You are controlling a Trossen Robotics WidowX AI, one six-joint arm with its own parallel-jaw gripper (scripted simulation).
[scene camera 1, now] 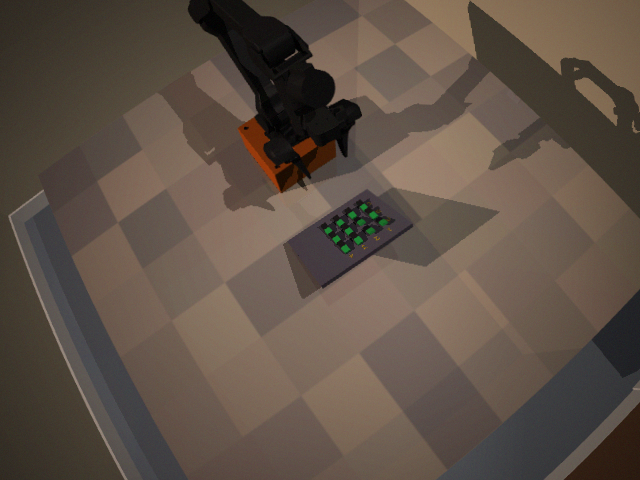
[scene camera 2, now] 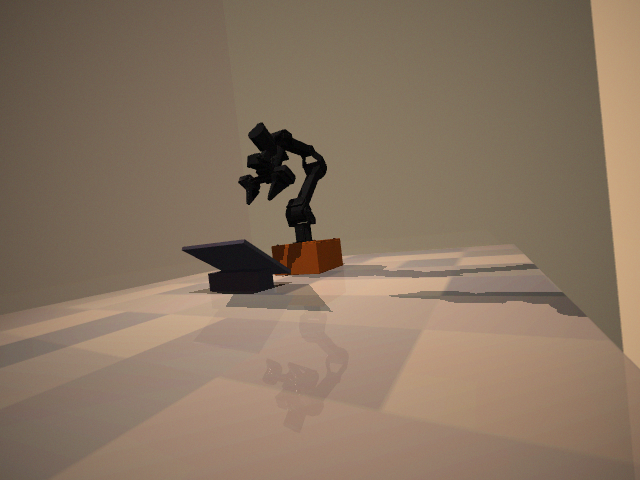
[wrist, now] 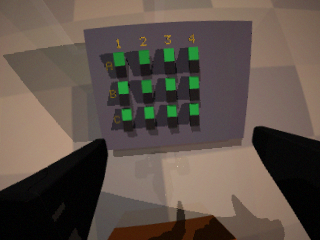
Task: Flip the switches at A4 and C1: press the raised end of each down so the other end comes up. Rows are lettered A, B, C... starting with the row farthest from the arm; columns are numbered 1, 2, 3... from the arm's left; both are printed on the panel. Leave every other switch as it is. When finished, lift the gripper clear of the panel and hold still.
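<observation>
Scene camera 1 shows the gripper (scene camera 1: 327, 167), which is open and holds nothing. Scene camera 2 also shows the gripper (scene camera 2: 258, 202), and the wrist view has it (wrist: 181, 140) too.
</observation>
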